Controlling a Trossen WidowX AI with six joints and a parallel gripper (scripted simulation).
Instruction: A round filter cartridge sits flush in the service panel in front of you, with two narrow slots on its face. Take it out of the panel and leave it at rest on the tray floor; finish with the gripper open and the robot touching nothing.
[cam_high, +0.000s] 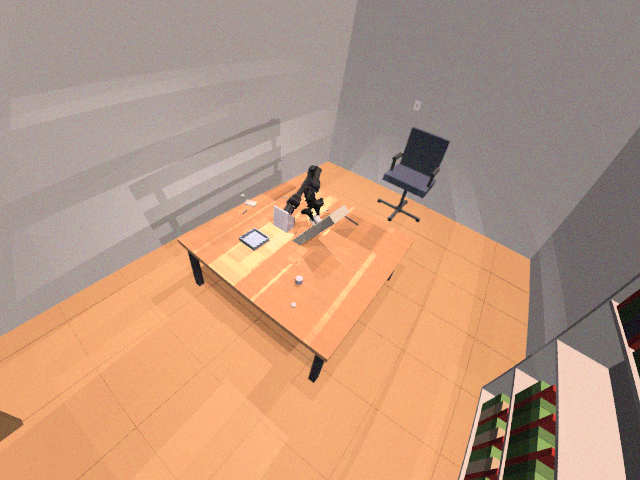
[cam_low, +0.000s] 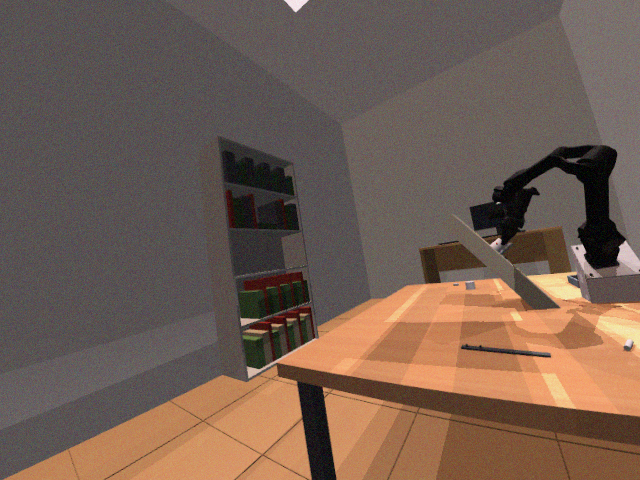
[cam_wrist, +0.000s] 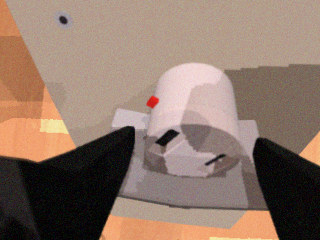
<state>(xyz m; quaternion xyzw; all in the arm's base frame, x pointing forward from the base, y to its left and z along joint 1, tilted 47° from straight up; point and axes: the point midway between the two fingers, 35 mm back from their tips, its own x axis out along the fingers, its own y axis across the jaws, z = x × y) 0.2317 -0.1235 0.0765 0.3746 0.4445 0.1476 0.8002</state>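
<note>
Now: the dark-rimmed tray 340 mm behind my gripper tip, 240 mm to the right of it and 210 mm below it. Round my gripper tip: round filter cartridge: 10 mm ahead.
</note>
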